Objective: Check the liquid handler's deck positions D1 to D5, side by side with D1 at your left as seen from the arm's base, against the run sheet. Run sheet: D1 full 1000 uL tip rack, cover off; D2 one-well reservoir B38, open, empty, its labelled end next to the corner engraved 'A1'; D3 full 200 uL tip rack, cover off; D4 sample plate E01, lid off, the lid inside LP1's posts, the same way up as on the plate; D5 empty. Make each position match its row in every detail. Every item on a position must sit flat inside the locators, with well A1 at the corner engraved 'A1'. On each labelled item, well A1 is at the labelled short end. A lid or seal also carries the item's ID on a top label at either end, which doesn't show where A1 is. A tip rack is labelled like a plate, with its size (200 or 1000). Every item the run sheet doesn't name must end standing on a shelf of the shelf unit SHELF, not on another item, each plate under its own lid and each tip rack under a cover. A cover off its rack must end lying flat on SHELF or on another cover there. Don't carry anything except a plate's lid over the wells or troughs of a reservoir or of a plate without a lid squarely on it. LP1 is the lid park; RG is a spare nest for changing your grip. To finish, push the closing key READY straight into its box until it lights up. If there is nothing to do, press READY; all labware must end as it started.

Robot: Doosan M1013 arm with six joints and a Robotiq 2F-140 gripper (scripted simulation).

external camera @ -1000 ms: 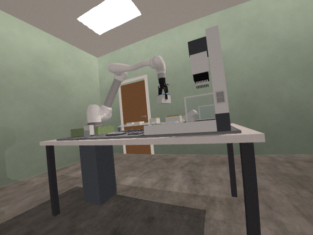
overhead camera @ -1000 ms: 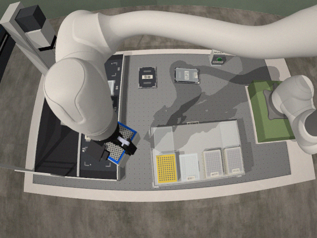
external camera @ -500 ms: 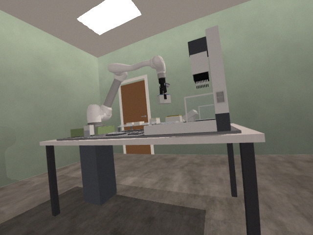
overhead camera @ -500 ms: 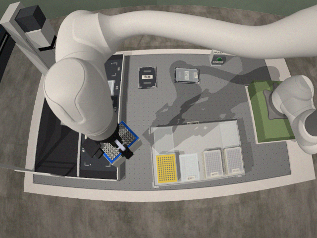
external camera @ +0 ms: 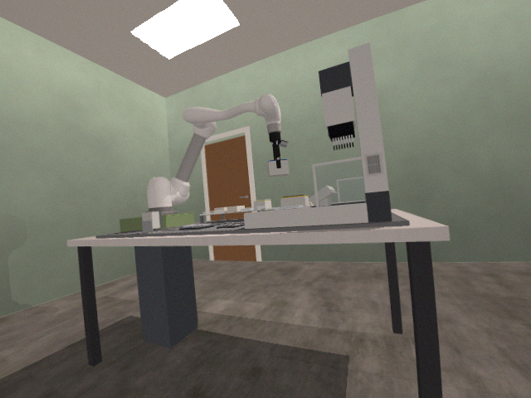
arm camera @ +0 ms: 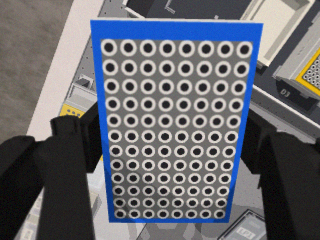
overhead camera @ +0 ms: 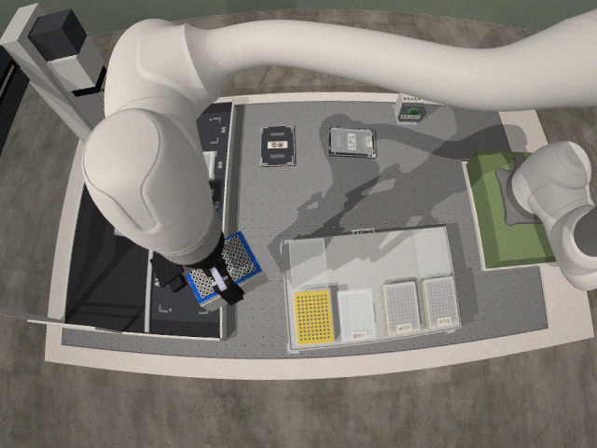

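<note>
The blue-rimmed tip rack lies 10 mm to the left of my hand. The rest, counted from my hand: yellow-rimmed tip rack (240 mm to the right, 240 mm below, 180 mm ahead); then clear lid (270 mm below, 270 mm behind, 50 mm to the left); then cream one-well reservoir (270 mm below, 170 mm ahead, 120 mm to the right).
</note>
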